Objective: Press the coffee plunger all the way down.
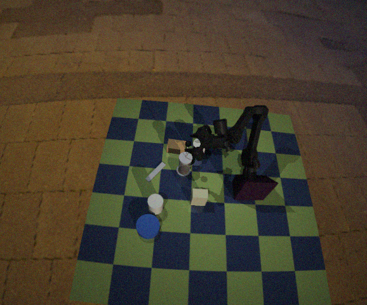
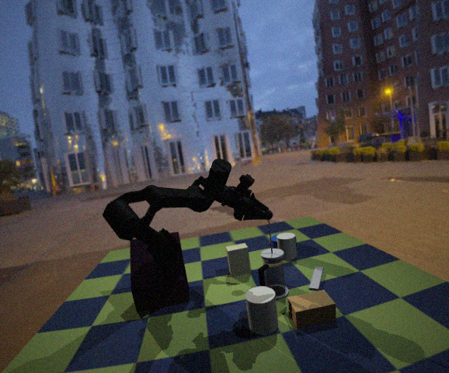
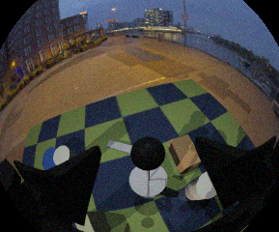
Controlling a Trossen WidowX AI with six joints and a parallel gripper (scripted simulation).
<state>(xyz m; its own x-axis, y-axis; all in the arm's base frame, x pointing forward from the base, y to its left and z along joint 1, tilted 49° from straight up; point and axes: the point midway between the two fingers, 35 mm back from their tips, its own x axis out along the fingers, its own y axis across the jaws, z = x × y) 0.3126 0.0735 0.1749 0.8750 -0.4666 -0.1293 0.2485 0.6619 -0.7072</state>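
Now: gripper tip 20 mm past the coffee press, 10 mm to the left of it and 140 mm above it. From my gripper tip the other things lie so: blue disc (150 mm ahead, 370 mm to the left, 250 mm below); then flat grey bar (160 mm ahead, 30 mm to the left, 270 mm below); then cardboard box (50 mm ahead, 140 mm to the right, 250 mm below).
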